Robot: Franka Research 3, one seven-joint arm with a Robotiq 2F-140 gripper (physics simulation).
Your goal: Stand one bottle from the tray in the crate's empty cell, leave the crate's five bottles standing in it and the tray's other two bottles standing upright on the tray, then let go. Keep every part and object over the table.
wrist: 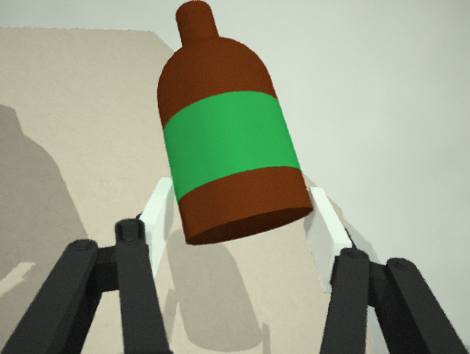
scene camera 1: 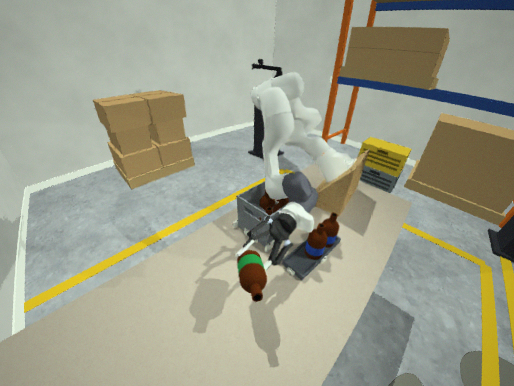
my gripper: wrist; scene camera 1
green-banded bottle: wrist; scene camera 1
same spot on my gripper: (scene camera 1: 273, 260) = (wrist: 135, 222)
same spot on green-banded bottle: (wrist: 235, 172) = (scene camera 1: 260, 258)
